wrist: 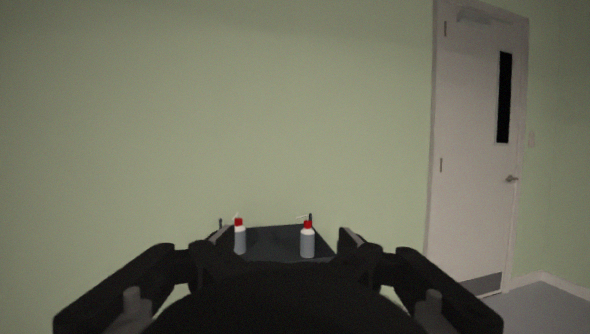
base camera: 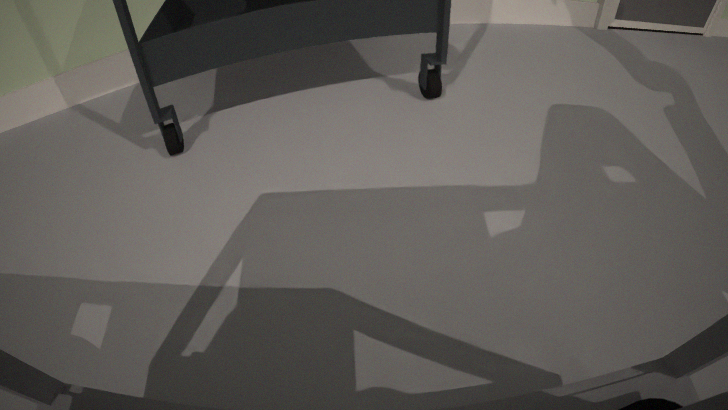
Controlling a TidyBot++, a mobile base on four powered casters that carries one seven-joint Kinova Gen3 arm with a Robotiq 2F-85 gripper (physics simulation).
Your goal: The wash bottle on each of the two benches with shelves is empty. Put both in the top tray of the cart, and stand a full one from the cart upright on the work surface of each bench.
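Places are measured from the arm's base along level axes (x ahead, y left, z up), in metres.
Where they show: gripper, fingertip midpoint: [wrist: 287,237].
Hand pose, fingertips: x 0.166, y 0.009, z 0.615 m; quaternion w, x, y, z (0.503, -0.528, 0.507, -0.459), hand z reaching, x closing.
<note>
After its pixels a point has its place.
The dark cart [base camera: 295,33] @(x 0.597, y 0.073, z -0.242 m) [wrist: 272,240] @(x 0.904, y 0.132, z 0.266 m) stands ahead against the green wall; its lower part and casters show in the base camera view, its top tray in the wrist view. Two wash bottles with red caps, white shoulders and grey-blue bodies stand upright in the top tray: the left bottle [wrist: 240,241] @(x 0.763, y 0.244, z 0.324 m) near the left finger, partly covered by it, and the right bottle [wrist: 307,243] @(x 0.748, y -0.032, z 0.330 m) inside the right finger in the picture. My gripper [wrist: 287,237] @(x 0.166, y 0.009, z 0.615 m) is open and empty, apart from both bottles. The benches and their wash bottles do not show.
A pale door [wrist: 472,150] @(x 1.281, y -1.162, z 0.727 m) with a dark window strip is in the wall to the right of the cart. The cart's front casters [base camera: 173,138] @(x 0.539, y 0.271, z -0.358 m) [base camera: 430,83] @(x 0.642, y -0.123, z -0.358 m) rest on the grey floor. Shadows of the robot fall across the floor before the cart.
</note>
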